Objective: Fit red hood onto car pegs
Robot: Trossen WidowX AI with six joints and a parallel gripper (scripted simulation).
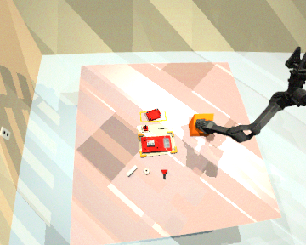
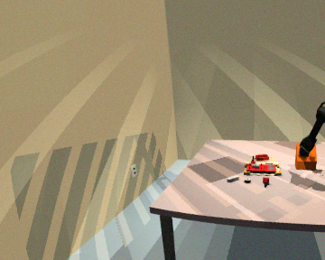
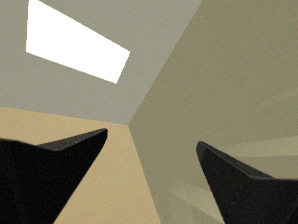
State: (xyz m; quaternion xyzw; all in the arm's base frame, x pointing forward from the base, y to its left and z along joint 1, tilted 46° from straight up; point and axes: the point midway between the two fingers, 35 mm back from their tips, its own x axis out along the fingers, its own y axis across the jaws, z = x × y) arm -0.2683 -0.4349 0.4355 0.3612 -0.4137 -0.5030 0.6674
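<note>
The red hood is 76 cm below my gripper tip, 54 cm ahead of it and 13 cm to the right of it. From my gripper tip the other things lie so: wheel (76 cm below, 62 cm ahead, 27 cm to the left); jig (75 cm below, 54 cm ahead, 7 cm to the left); grey engine block (74 cm below, 58 cm ahead, 10 cm to the left).
</note>
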